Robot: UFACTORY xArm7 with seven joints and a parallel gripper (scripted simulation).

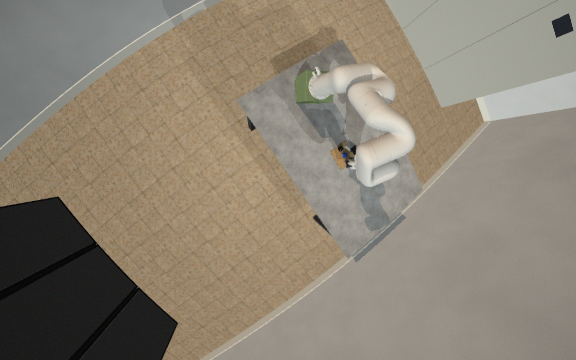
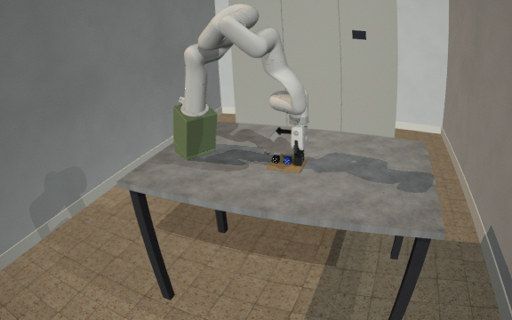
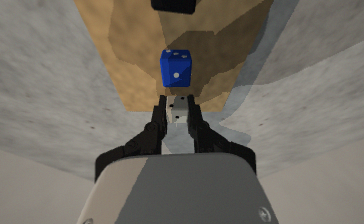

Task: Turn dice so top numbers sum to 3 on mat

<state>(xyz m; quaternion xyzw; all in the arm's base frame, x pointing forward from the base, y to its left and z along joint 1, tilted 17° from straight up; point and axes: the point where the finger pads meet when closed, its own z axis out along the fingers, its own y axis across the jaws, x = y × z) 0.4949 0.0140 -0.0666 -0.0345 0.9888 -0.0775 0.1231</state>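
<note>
Right now my hand is 10 mm above the white die. From my hand the other things lie so: tan mat: 50 mm behind, 30 mm below; then blue die: 50 mm behind, 10 mm below; then black die: 100 mm behind, 10 mm below.
</note>
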